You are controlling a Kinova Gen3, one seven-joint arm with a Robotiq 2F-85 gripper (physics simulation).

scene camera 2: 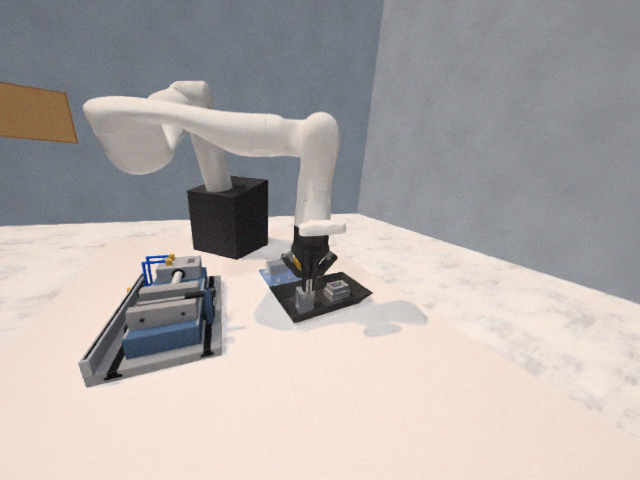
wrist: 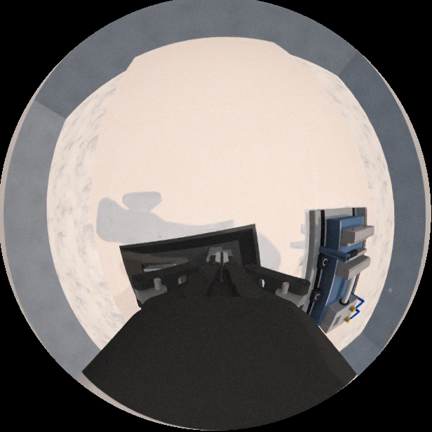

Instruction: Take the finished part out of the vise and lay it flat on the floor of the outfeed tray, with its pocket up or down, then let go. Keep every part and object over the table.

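Pixels of known places: gripper, between the fingertips: (scene camera 2: 307, 292); arm's base, origin of its link: (scene camera 2: 219, 188).
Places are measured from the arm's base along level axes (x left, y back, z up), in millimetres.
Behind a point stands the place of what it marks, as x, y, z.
The outfeed tray (scene camera 2: 330, 308) @(128, -571, -223) (wrist: 190, 240) is a shallow black tray below the gripper. A light grey block (scene camera 2: 304, 300) @(70, -543, -199) (wrist: 220, 249) stands upright inside it, near the tray's front left in the scene view. A second grey part (scene camera 2: 337, 290) @(180, -530, -209) (wrist: 160, 266) lies flat in the tray to its right, with its pocket up. My gripper (scene camera 2: 308, 288) @(75, -546, -177) (wrist: 221, 258) points down and is shut, its fingertips close together right at the upright block. The exact contact is hidden. The vise (scene camera 2: 162, 338) @(-203, -528, -200) (wrist: 345, 232) has a blue body and grey jaws; no part shows between them.
A blue plate (scene camera 2: 272, 279) @(73, -343, -240) with a grey block (scene camera 2: 276, 267) @(96, -321, -213) on it is behind the tray. The vise's grey base (scene camera 2: 217, 330) @(-115, -516, -229) stands left of the tray in the scene view. The black robot pedestal (scene camera 2: 227, 222) @(0, -104, -110) is at the back. An orange-brown panel (scene camera 2: 36, 113) hangs at upper left.
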